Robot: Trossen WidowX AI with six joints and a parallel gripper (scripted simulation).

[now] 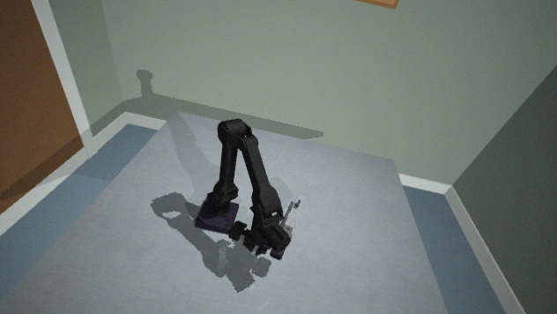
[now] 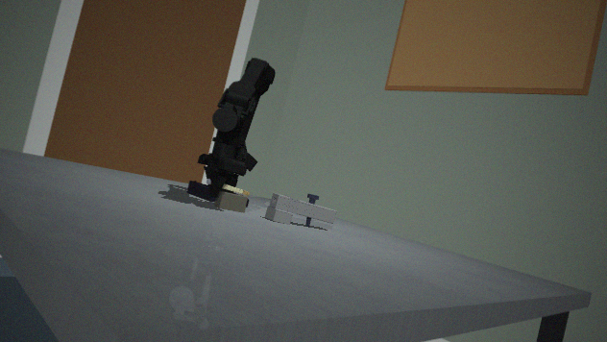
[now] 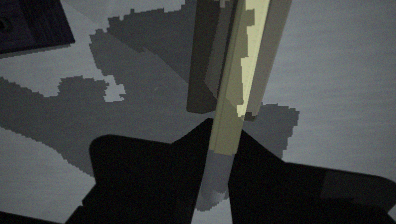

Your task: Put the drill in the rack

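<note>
The drill lies 20 mm ahead of my gripper tip, 40 mm to the left of it and 30 mm above it. Also, from my gripper tip: grey block (150 mm ahead, 170 mm to the left, 10 mm above); then tan rack (20 mm ahead, 50 mm to the left); then dark blue key (160 mm ahead, 190 mm to the left, 30 mm above).
</note>
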